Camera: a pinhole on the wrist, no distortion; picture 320 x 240 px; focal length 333.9 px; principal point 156.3 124.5 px. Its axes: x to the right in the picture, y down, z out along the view. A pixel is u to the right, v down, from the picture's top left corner.
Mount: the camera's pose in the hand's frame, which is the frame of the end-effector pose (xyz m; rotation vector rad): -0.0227 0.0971 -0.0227 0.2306 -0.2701 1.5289
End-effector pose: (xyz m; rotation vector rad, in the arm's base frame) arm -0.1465 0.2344 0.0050 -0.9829 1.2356 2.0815
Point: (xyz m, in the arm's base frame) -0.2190 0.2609 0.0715
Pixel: 186 61
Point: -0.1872 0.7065 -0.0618
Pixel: 54 24
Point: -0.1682 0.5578 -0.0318
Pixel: 34 32
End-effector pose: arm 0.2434 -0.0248 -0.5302 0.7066 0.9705 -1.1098
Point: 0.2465 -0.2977 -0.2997
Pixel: 107 177
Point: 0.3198 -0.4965 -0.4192
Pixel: 155 36
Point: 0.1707 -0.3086 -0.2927
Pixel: 48 183
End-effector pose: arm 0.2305 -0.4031 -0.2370 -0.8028 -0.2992 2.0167
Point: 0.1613 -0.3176 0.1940
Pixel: 38 156
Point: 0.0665 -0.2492 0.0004
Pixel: 87 12
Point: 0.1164 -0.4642 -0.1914
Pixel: 239 130
